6 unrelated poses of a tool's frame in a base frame.
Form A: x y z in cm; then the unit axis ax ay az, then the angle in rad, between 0 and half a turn.
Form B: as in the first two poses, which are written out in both.
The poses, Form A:
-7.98, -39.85, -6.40, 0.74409, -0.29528, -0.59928, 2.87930
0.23, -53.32, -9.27, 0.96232, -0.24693, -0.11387, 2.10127
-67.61, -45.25, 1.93, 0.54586, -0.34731, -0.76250, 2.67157
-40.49, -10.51, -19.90, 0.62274, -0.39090, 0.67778, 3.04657
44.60, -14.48, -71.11, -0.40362, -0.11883, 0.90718, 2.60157
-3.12, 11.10, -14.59, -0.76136, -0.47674, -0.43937, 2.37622
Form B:
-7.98, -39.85, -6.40, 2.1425, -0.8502, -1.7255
0.23, -53.32, -9.27, 2.0221, -0.5189, -0.2393
-67.61, -45.25, 1.93, 1.4583, -0.9279, -2.0371
-40.49, -10.51, -19.90, 1.8972, -1.1909, 2.0649
44.60, -14.48, -71.11, -1.0500, -0.3091, 2.3601
-3.12, 11.10, -14.59, -1.8092, -1.1328, -1.0440

